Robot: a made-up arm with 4 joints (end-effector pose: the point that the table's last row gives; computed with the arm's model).
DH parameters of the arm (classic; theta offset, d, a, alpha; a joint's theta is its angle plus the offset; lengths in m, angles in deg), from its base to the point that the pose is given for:
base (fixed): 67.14 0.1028 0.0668 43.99
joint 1: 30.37 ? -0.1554 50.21
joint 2: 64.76 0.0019 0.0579 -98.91
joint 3: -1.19 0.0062 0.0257 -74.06
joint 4: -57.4 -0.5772 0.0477 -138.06
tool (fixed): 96.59 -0.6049 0 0
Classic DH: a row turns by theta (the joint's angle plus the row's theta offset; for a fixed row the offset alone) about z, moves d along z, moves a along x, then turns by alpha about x.
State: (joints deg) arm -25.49 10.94 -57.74 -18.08
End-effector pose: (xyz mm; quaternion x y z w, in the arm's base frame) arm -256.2 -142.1 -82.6 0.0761 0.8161 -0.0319 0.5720
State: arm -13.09 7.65 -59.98 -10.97
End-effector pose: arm -215.2 -213.2 -109.3 -0.0202 0.8186 0.0596 0.5709
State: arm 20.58 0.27 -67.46 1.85
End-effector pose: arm -29.3 -286.1 -207.1 -0.2259 0.7408 0.2912 0.5615
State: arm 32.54 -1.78 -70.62 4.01
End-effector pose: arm 38.4 -268.3 -240.1 -0.2765 0.6958 0.3658 0.5528
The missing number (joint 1, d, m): 0.0713
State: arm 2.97 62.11 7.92 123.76
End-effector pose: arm 185.4 -568.7 259.0 -0.6477 0.2487 -0.3316 0.6393
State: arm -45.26 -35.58 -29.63 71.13
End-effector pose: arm 168.8 -258.5 553.6 0.7884 -0.5636 0.2367 0.0686
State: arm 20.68 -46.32 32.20 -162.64
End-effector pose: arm -43.4 359.5 59.2 0.4320 0.3089 0.6455 0.5488
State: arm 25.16 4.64 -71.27 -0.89
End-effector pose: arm -41.5 -247.3 -223.1 -0.1922 0.7387 0.3612 0.5356
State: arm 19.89 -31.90 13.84 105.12
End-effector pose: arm 128.4 -86.1 571.6 -0.8420 -0.1098 -0.4676 0.2456
